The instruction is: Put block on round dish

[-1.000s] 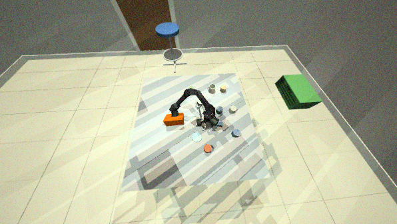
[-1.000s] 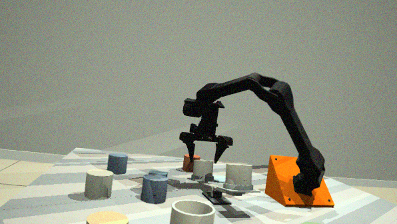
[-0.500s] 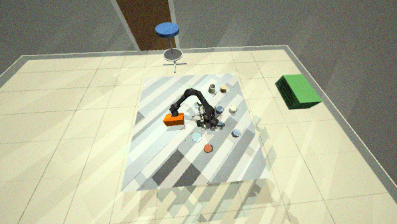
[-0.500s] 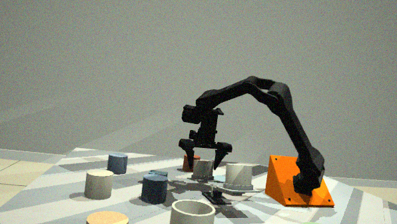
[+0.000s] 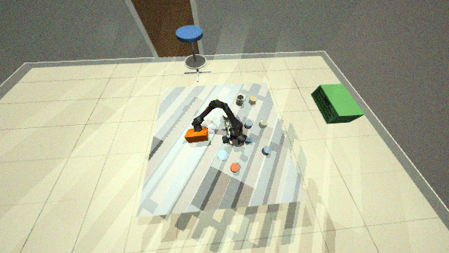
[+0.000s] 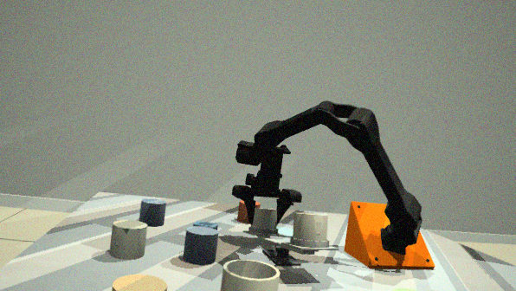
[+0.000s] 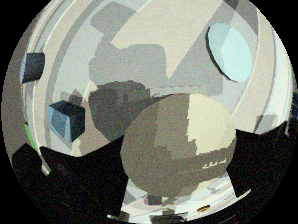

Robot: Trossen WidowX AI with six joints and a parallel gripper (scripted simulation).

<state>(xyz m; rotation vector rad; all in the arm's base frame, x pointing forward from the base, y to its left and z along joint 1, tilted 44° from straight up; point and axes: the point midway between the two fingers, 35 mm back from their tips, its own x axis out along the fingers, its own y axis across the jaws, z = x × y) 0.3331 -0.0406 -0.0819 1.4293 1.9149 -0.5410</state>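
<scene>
Right now my gripper tip is 8 cm past the pale blue round dish, 12 cm to the left of it and 4 cm above it. Round my gripper tip: small grey block: 1 cm below; small balance: 3 cm behind, 13 cm to the left, 1 cm below; blue block: 16 cm ahead, 3 cm to the left, 3 cm below.
</scene>
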